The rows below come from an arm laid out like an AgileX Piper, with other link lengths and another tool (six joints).
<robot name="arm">
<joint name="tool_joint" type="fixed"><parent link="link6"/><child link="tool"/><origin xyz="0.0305 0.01 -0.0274" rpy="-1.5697 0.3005 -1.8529"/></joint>
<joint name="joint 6" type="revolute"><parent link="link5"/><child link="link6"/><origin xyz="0.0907 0 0.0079" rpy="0 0 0"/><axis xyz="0.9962 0 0.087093"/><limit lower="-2.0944" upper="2.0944"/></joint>
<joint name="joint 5" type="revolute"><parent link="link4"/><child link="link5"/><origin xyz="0 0 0" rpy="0 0 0"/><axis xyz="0 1 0"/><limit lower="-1.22" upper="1.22"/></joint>
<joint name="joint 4" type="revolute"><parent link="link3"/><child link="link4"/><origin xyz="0.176 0 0.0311" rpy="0 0 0"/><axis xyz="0.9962 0 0.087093"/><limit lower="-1.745" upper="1.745"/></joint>
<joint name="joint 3" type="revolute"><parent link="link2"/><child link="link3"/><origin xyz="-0.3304 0 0.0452" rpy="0 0 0"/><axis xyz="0 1 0"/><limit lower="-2.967" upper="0"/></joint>
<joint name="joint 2" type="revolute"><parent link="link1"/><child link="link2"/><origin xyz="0 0 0" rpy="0 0 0"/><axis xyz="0 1 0"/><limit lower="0" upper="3.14"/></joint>
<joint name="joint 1" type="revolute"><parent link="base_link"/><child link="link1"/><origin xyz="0 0 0.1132" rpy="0 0 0"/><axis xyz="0 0 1"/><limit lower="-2.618" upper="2.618"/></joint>
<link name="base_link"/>
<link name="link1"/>
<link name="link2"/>
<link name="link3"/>
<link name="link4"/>
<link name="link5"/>
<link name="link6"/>
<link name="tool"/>
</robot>
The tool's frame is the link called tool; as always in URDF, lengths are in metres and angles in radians.
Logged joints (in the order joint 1, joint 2, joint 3, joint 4, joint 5, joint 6), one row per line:
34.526 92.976 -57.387 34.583 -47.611 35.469
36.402 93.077 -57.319 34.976 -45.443 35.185
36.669 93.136 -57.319 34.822 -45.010 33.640
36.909 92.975 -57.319 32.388 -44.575 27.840
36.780 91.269 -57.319 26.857 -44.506 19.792
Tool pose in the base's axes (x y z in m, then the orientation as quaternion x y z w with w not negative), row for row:
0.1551 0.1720 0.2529 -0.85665 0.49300 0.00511 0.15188
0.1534 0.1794 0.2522 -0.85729 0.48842 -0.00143 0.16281
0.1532 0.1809 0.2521 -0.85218 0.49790 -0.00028 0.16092
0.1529 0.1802 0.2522 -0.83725 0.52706 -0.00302 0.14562
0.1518 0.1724 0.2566 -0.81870 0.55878 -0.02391 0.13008
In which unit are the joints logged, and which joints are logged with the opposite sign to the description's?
The joints are logged in degrees. Opposite sign: joint 5, joint 6.
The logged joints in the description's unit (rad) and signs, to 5 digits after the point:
0.60259 1.62274 -1.00159 0.60359 0.83097 -0.61905
0.63533 1.62450 -1.00041 0.61045 0.79313 -0.61409
0.63999 1.62553 -1.00041 0.60776 0.78557 -0.58713
0.64418 1.62272 -1.00041 0.56528 0.77798 -0.48590
0.64193 1.59294 -1.00041 0.46874 0.77678 -0.34544

